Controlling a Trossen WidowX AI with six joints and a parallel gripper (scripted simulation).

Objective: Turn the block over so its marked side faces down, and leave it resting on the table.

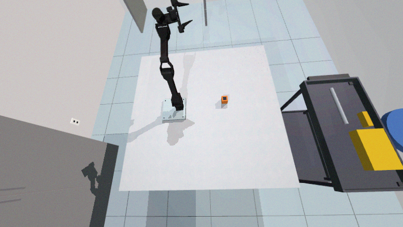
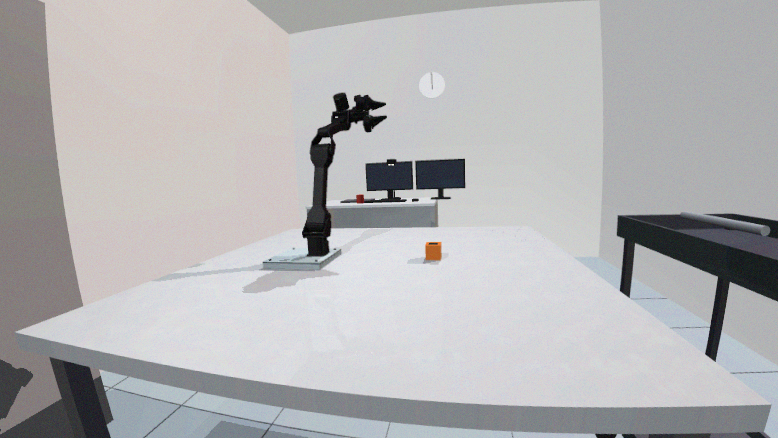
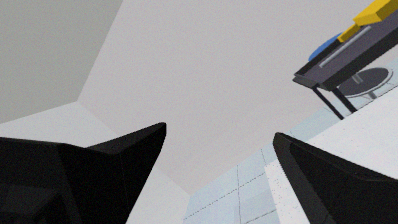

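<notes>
Now: the orange block 180 mm ahead of my gripper tip, 360 mm to the right of it and 530 mm below it.
</notes>
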